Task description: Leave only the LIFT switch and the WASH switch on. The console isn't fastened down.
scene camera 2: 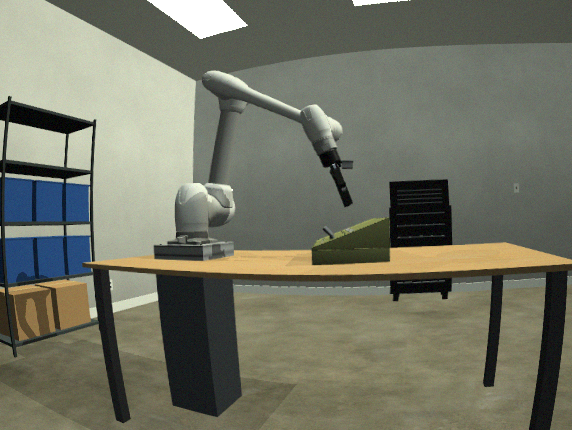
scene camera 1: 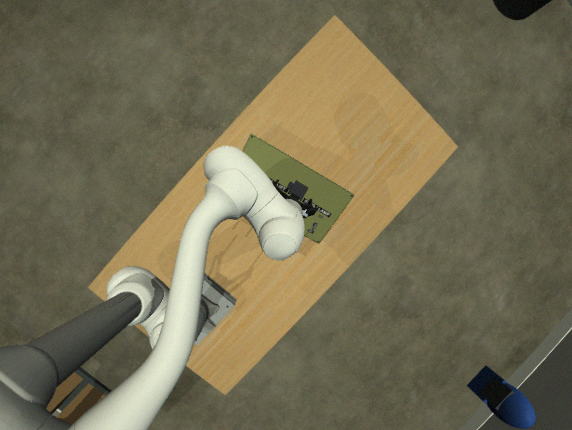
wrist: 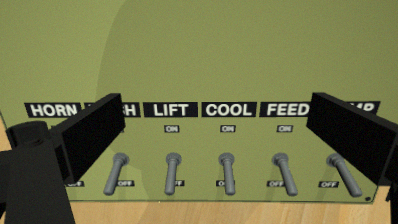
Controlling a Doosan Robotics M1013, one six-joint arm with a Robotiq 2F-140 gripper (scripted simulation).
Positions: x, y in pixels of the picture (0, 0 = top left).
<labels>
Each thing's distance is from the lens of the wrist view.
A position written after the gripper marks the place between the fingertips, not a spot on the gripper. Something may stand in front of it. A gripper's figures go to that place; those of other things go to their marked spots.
gripper (wrist: 215, 110): 0.15 m
olive console (wrist: 199, 89): 0.24 m
</labels>
